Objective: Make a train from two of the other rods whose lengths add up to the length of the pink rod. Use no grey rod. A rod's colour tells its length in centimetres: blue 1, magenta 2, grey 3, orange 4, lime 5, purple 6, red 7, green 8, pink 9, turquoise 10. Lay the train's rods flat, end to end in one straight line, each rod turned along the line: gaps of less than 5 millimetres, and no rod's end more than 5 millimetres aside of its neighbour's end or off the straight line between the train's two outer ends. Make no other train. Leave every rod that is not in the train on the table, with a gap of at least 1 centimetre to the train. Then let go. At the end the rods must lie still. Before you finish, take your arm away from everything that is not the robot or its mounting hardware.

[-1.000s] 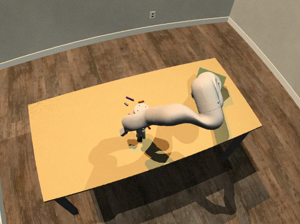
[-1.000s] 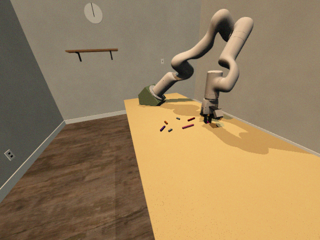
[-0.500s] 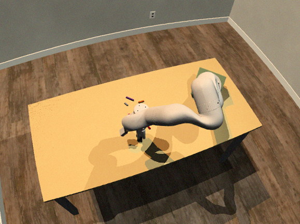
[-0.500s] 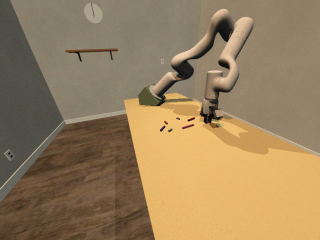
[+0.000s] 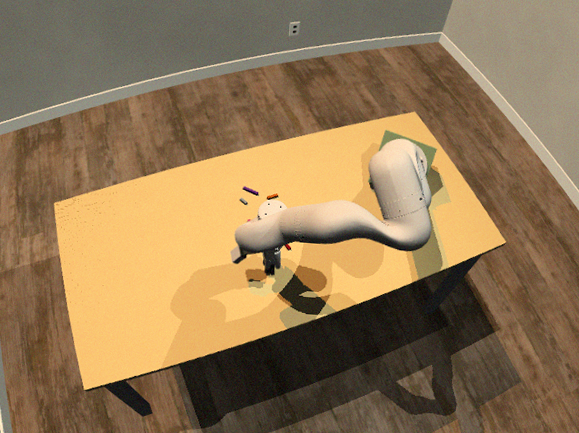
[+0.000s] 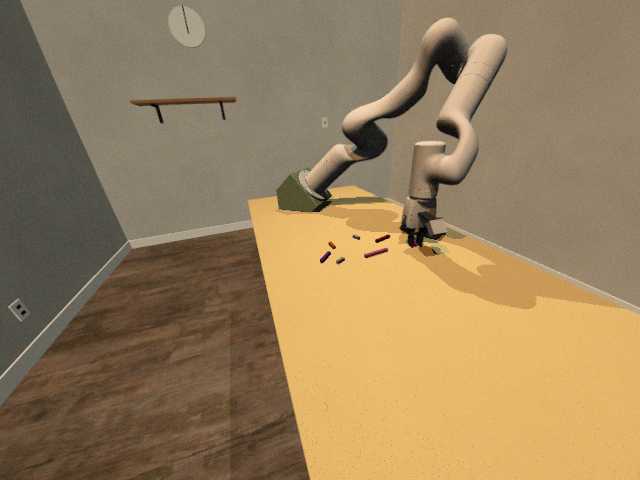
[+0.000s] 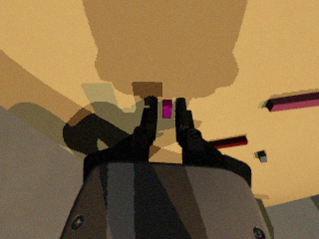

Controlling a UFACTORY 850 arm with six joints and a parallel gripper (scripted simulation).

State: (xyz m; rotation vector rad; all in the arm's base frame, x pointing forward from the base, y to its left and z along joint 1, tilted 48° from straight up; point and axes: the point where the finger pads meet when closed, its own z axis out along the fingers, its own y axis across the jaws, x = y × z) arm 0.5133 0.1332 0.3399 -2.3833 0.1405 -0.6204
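Now: the magenta rod 20 mm below my hand. Round my hand: orange rod 40 mm behind, 290 mm to the right, 20 mm below; then pink rod 40 mm ahead, 150 mm to the right, 20 mm below; then red rod 60 mm behind, 90 mm to the right, 20 mm below.
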